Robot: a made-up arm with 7 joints.
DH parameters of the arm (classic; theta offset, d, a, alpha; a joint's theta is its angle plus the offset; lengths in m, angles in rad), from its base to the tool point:
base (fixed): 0 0.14 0 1.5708
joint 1: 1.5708 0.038 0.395 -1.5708
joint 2: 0 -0.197 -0.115 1.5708
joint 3: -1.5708 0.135 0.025 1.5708
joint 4: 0 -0.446 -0.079 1.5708
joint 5: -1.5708 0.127 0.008 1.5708
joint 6: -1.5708 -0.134 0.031 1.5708
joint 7: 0.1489 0 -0.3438 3.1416
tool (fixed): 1.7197 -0.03 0 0
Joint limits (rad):
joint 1: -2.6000..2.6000
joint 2: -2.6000..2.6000
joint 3: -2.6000..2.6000
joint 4: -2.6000..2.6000
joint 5: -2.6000..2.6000
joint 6: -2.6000..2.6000
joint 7: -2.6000..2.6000
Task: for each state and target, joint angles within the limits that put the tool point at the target. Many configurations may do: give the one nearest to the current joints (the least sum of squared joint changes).
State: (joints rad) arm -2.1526 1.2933 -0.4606 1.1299 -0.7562 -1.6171 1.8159
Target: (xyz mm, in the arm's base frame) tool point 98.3 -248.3 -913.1
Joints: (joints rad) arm -2.2287 1.0840 -0.7418 1.0466 -0.4816 -1.6377 2.0208
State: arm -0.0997 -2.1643 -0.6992 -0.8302 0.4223 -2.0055 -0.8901
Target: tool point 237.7 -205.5 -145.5
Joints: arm -0.4148 -2.4671 -0.4126 -0.9083 0.2599 -2.0160 -1.0695
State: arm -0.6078 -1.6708 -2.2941 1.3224 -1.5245 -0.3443 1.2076
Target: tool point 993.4 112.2 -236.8
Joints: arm -0.4481 -1.3827 -1.5923 1.4546 -1.2094 -0.3335 1.6634
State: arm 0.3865 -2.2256 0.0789 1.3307 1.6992 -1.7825 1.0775
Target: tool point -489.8 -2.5 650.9
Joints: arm 1.2588 -2.0190 -0.2808 1.4084 2.0167 -1.7907 1.4329
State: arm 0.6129 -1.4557 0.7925 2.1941 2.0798 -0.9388 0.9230
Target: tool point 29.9 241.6 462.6
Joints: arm 0.9005 -2.3672 0.5833 2.5957 1.5943 -1.0919 0.8390
